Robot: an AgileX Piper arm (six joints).
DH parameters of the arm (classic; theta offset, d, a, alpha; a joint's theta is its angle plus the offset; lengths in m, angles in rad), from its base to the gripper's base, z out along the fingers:
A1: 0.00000 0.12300 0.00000 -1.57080
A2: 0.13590 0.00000 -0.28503 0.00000
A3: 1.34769 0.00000 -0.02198 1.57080
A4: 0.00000 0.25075 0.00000 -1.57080
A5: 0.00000 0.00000 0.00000 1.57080
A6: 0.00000 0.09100 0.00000 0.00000
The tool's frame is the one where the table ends.
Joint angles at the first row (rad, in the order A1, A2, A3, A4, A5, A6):
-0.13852, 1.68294, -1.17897, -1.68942, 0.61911, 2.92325
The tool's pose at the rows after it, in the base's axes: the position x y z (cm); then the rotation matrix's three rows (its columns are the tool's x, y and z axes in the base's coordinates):
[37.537 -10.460 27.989], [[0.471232 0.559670 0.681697], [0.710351 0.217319 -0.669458], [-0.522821 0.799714 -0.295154]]
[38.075 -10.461 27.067], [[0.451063 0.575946 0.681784], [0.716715 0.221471 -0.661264], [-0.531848 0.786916 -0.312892]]
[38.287 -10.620 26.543], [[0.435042 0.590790 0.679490], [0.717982 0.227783 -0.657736], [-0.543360 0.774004 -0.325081]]
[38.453 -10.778 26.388], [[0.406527 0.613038 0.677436], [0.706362 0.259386 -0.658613], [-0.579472 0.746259 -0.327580]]
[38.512 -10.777 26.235], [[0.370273 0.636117 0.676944], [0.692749 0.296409 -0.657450], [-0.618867 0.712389 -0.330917]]
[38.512 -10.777 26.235], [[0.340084 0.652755 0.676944], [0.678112 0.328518 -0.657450], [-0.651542 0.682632 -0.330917]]
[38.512 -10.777 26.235], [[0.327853 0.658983 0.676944], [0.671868 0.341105 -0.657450], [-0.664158 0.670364 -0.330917]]
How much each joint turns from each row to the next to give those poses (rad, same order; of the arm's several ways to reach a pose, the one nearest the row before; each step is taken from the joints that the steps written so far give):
0.00001, 0.04048, -0.00630, -0.00186, -0.00885, 0.00139
-0.00002, 0.02756, -0.00506, -0.00552, -0.00951, 0.00001
-0.00484, 0.01391, -0.00158, -0.00042, -0.00835, -0.01236
-0.00374, 0.00844, -0.00612, 0.00000, -0.00207, -0.04742
-0.00001, 0.00376, -0.00002, 0.00000, -0.00131, -0.05311
0.00000, 0.00000, 0.00000, 0.00000, 0.00000, -0.04684
0.00000, 0.00000, 0.00000, 0.00000, 0.00000, -0.01865

